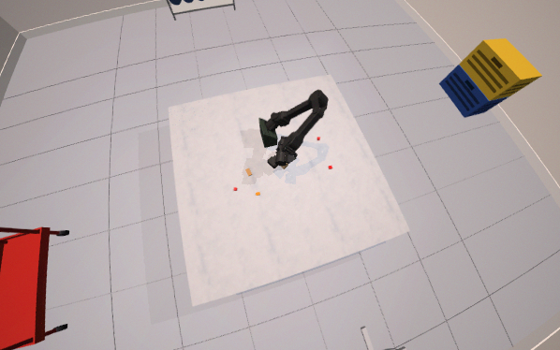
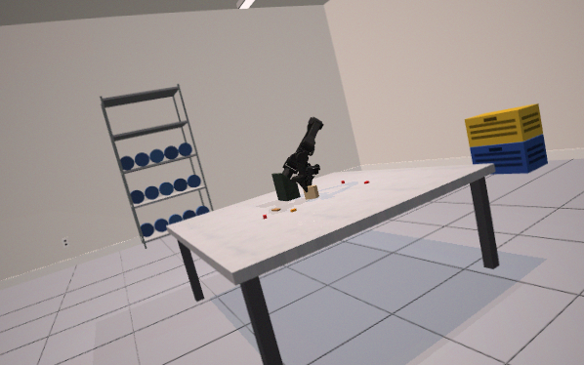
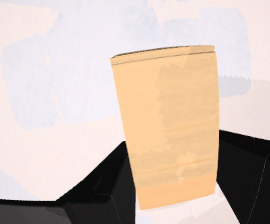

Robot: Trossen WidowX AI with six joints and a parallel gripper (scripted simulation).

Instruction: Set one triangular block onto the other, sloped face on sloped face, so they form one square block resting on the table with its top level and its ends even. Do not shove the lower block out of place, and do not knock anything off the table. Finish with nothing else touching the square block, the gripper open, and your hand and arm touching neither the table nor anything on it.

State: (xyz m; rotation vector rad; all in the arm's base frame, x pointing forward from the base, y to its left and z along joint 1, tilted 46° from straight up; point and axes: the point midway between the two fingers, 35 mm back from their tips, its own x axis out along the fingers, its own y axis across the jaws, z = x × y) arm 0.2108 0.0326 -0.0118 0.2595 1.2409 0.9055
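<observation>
Now: gripper tip 1 cm below the triangular block.
</observation>
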